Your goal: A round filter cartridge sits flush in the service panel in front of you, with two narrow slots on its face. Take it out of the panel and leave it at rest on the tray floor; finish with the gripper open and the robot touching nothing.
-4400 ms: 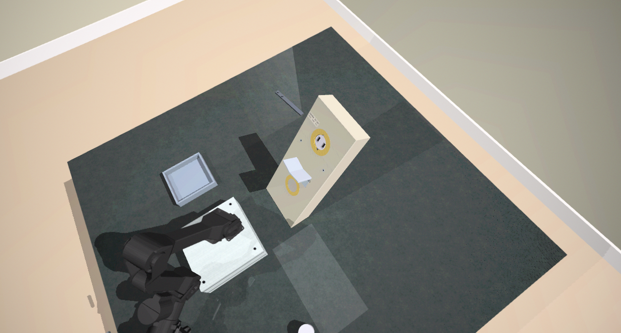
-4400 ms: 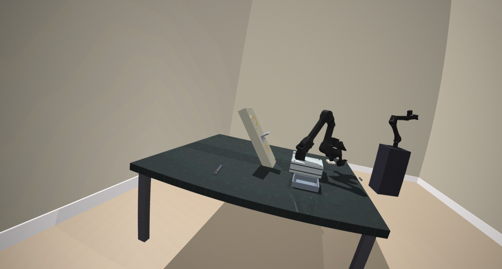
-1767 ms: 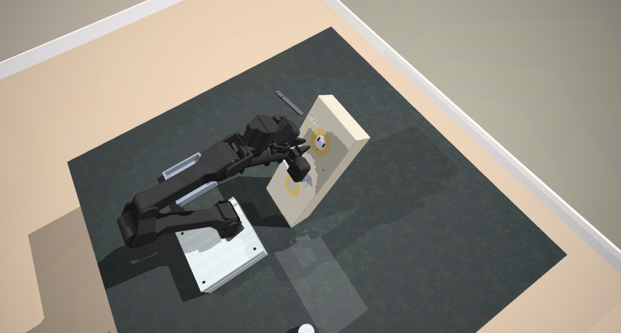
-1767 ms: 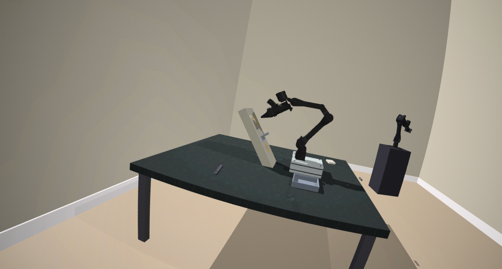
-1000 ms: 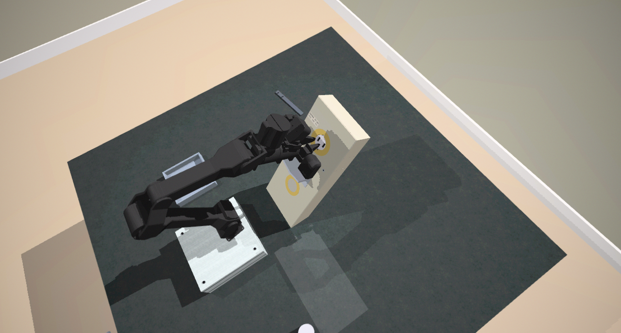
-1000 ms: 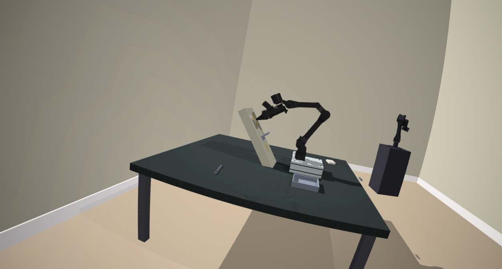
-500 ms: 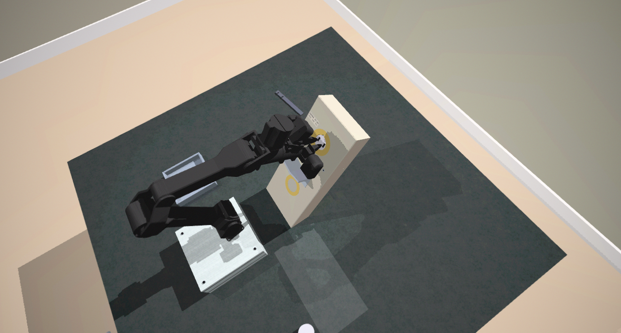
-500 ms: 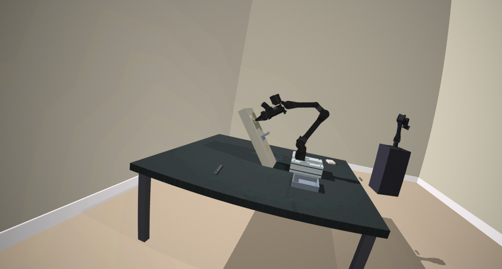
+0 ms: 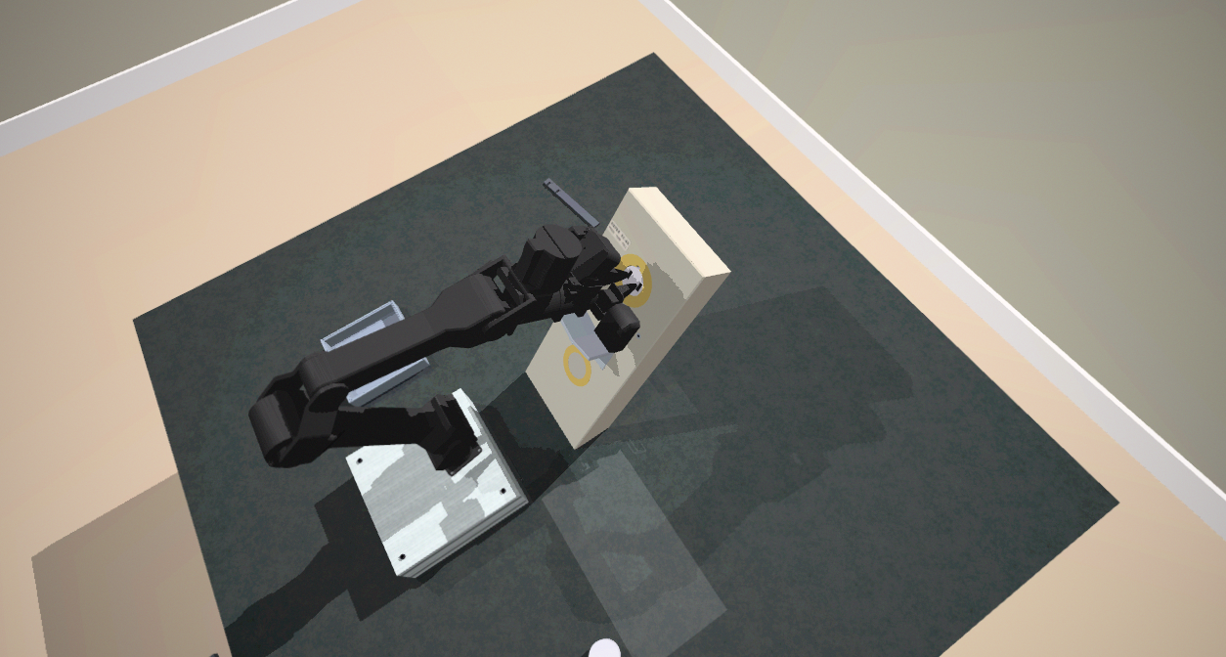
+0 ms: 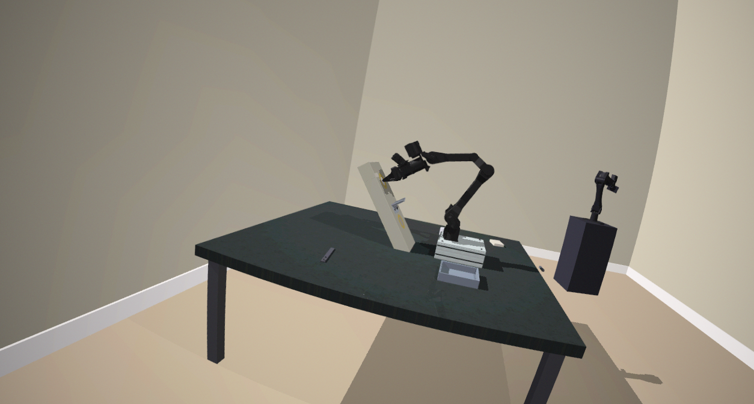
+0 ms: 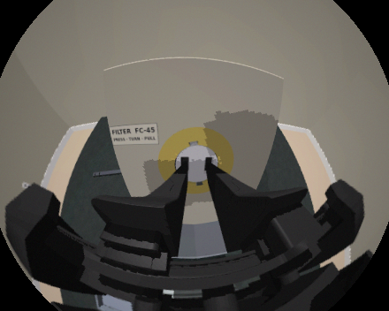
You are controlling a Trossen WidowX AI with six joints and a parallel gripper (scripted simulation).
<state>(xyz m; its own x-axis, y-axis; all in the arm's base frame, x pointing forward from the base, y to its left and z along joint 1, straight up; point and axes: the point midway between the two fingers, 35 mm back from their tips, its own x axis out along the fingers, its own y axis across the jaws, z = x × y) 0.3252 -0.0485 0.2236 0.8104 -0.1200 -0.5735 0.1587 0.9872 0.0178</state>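
My gripper tip is now 2 cm short of the round filter cartridge and 1 cm above it. The rest, counted from my gripper tip: grey bracket: 8 cm behind, 1 cm to the left, 10 cm below.
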